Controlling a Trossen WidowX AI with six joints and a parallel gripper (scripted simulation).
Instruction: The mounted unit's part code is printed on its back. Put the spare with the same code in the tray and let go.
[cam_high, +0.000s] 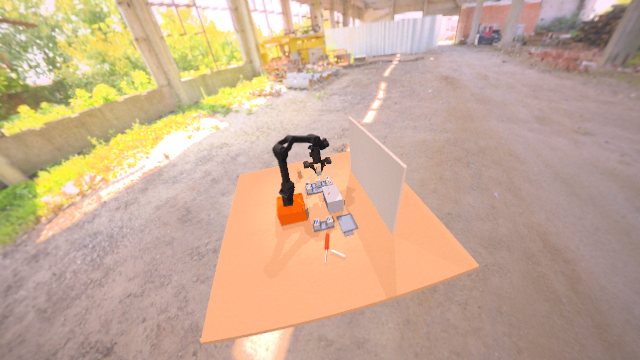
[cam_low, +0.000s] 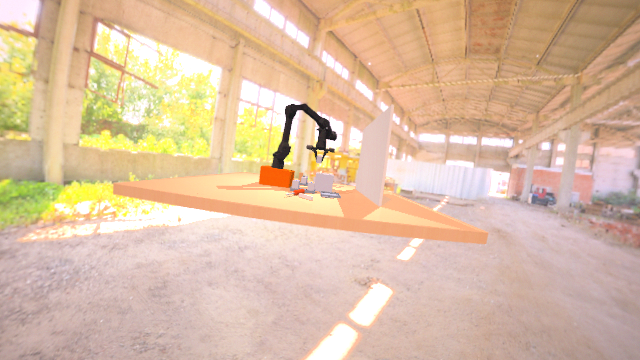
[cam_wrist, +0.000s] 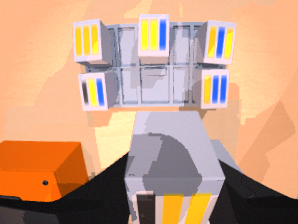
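Right now the grey tray is 9 cm ahead of my gripper tip, 34 cm to the right of it and 16 cm below it. From my gripper tip the other things lie so: white upright panel 30 cm ahead, 15 cm to the right, 6 cm above; white stick 2 cm behind, 53 cm to the right, 16 cm below; white mounted unit 5 cm ahead, 15 cm to the right, 12 cm below.
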